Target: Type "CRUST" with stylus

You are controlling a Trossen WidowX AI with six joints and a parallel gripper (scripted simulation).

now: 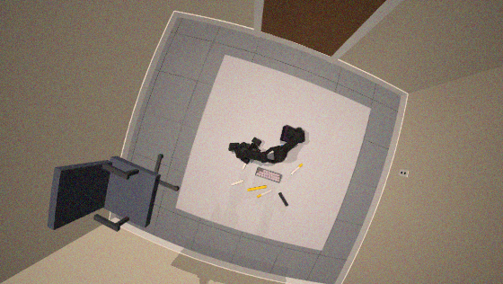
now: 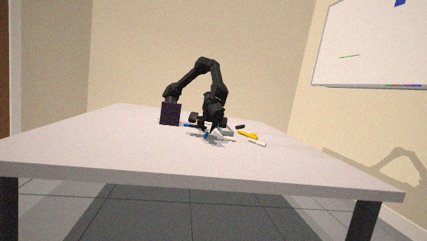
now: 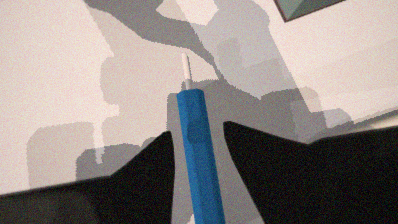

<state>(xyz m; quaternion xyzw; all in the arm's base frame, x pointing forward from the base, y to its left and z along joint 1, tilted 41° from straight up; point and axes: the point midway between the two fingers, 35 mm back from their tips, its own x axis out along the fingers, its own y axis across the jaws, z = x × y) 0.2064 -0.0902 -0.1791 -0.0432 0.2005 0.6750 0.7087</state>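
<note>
The blue stylus is 1 cm to the left of my gripper tip and 1 cm below it. Also, from my gripper tip: stylus tip 5 cm to the left, 1 cm below, 1 cm ahead; blue-and-black pen 17 cm to the left, 8 cm behind, 1 cm below; yellow pen 25 cm ahead, 11 cm to the left, 1 cm below.
</note>
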